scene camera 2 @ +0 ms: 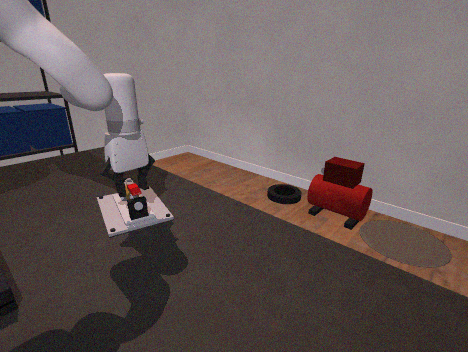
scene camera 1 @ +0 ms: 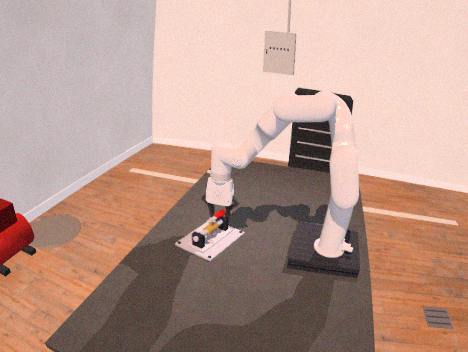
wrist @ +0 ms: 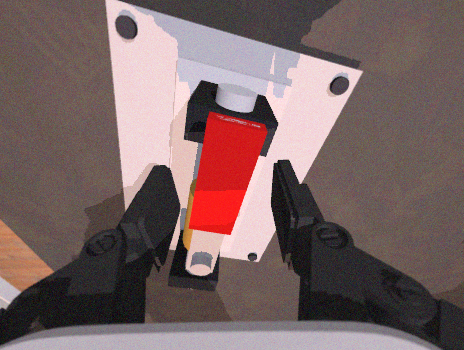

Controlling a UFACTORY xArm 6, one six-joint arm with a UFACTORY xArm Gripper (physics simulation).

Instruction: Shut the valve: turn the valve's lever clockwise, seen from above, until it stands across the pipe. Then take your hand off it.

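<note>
The valve's red lever lies roughly along the pipe, above it, from the pale pivot toward one black pipe bracket. The yellow valve body is mostly hidden under the lever in the wrist view. The valve stands on a white base plate. My gripper points down and is part-way open, with one finger on each side of the lever. In the wrist view, gaps show between the lever and both fingers, and nothing is held.
The plate lies on a dark table. The arm's dark base block stands to the right in scene camera 1. On the floor beyond the table are a red compressor and a black tyre.
</note>
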